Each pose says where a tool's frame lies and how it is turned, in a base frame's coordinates. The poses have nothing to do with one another.
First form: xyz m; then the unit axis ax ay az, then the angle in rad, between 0 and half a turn.
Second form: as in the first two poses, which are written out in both.
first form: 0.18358 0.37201 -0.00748 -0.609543 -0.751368 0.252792 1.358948
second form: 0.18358 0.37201 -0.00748 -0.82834 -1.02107 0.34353
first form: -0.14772 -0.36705 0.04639 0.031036 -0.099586 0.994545 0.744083
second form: -0.14772 -0.36705 0.04639 0.02309 -0.07410 0.74002
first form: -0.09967 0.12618 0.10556 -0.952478 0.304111 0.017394 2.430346
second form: -0.09967 0.12618 0.10556 -2.31485 0.73909 0.04227
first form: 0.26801 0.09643 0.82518 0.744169 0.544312 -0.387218 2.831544
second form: 0.26801 0.09643 0.82518 2.10715 1.54124 -1.09642
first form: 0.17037 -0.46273 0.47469 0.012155 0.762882 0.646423 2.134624
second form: 0.17037 -0.46273 0.47469 0.02595 1.62847 1.37987
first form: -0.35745 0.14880 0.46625 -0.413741 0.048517 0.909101 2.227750
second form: -0.35745 0.14880 0.46625 -0.92171 0.10808 2.02525
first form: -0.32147 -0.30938 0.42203 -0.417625 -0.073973 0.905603 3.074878
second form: -0.32147 -0.30938 0.42203 -1.28415 -0.22746 2.78462
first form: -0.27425 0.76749 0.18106 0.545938 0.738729 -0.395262 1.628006
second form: -0.27425 0.76749 0.18106 0.88879 1.20265 -0.64349
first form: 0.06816 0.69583 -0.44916 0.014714 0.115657 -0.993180 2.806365
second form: 0.06816 0.69583 -0.44916 0.04129 0.32458 -2.78723
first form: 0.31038 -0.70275 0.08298 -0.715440 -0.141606 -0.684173 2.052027
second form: 0.31038 -0.70275 0.08298 -1.46810 -0.29058 -1.40394
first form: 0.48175 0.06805 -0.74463 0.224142 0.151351 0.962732 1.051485
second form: 0.48175 0.06805 -0.74463 0.23568 0.15914 1.01230
